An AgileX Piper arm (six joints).
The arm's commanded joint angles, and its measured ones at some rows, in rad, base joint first. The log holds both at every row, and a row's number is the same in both.
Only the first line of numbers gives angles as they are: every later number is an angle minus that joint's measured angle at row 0.
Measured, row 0:
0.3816, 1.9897, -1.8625, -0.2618, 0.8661, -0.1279
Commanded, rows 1 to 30:
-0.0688, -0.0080, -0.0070, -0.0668, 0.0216, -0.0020
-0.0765, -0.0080, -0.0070, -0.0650, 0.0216, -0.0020
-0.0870, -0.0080, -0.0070, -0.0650, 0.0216, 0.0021
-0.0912, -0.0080, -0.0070, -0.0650, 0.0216, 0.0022
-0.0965, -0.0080, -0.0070, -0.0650, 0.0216, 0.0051
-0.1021, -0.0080, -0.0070, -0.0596, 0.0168, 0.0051
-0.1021, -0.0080, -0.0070, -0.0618, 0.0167, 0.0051
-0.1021, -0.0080, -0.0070, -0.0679, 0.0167, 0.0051
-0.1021, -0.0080, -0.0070, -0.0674, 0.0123, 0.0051
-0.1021, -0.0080, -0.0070, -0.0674, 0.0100, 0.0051
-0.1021, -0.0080, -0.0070, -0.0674, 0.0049, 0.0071
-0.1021, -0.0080, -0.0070, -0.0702, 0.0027, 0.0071
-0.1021, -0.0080, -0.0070, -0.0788, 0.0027, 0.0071
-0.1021, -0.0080, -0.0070, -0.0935, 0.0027, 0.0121
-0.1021, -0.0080, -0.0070, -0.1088, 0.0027, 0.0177
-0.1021, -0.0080, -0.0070, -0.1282, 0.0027, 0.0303
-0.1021, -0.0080, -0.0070, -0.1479, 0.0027, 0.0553
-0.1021, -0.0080, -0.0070, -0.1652, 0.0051, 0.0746
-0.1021, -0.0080, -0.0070, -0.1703, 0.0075, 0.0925
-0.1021, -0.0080, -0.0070, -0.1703, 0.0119, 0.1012
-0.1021, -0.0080, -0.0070, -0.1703, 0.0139, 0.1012
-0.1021, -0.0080, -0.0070, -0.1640, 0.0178, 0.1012
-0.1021, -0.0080, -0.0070, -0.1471, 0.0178, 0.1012
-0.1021, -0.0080, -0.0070, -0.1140, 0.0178, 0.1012
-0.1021, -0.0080, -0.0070, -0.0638, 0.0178, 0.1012
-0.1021, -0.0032, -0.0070, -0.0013, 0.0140, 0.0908
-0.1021, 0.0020, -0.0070, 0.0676, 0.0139, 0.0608
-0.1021, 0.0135, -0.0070, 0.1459, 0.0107, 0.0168
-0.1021, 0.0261, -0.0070, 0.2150, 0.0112, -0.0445
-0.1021, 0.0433, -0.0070, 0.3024, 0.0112, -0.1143
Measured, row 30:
-0.0971, 0.0022, -0.0022, 0.0297, 0.0147, 0.0625
